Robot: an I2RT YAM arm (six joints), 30 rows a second.
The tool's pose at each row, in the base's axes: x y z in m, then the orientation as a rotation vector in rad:
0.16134 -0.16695 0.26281 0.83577 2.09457 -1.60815
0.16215 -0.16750 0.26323 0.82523 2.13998 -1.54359
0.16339 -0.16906 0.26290 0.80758 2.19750 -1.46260
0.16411 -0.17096 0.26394 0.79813 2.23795 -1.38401
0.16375 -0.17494 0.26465 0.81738 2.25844 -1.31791
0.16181 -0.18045 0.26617 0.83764 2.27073 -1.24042
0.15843 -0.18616 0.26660 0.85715 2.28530 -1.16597
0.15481 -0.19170 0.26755 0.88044 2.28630 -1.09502
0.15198 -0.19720 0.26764 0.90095 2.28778 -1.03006
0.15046 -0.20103 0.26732 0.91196 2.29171 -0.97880
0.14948 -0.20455 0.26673 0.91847 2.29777 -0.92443
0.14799 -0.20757 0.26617 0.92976 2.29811 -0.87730
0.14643 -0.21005 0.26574 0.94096 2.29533 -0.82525
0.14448 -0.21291 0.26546 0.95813 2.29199 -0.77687
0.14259 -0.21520 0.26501 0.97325 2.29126 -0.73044
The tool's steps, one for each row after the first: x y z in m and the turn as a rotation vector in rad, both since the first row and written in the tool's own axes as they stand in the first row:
-0.00100 0.00012 0.00036 -0.05526 0.01189 -0.00404
-0.00209 0.00090 0.00186 -0.12497 0.02670 -0.01279
-0.00371 0.00028 0.00335 -0.18773 0.03786 -0.01062
-0.00479 -0.00117 0.00698 -0.23207 0.05605 0.00907
-0.00552 -0.00451 0.01196 -0.28269 0.06995 0.03769
-0.00454 -0.00802 0.01752 -0.33155 0.08684 0.06258
-0.00366 -0.01204 0.02279 -0.37523 0.09885 0.09565
-0.00284 -0.01490 0.02821 -0.41544 0.11107 0.12469
-0.00238 -0.01632 0.03207 -0.44876 0.12017 0.14345
-0.00208 -0.01713 0.03567 -0.48563 0.12862 0.15974
-0.00131 -0.01821 0.03881 -0.51557 0.13695 0.17893
-0.00043 -0.01934 0.04141 -0.54868 0.14399 0.20150
0.00055 -0.02089 0.04435 -0.57748 0.15511 0.22516
0.00173 -0.02219 0.04679 -0.60563 0.16722 0.24534

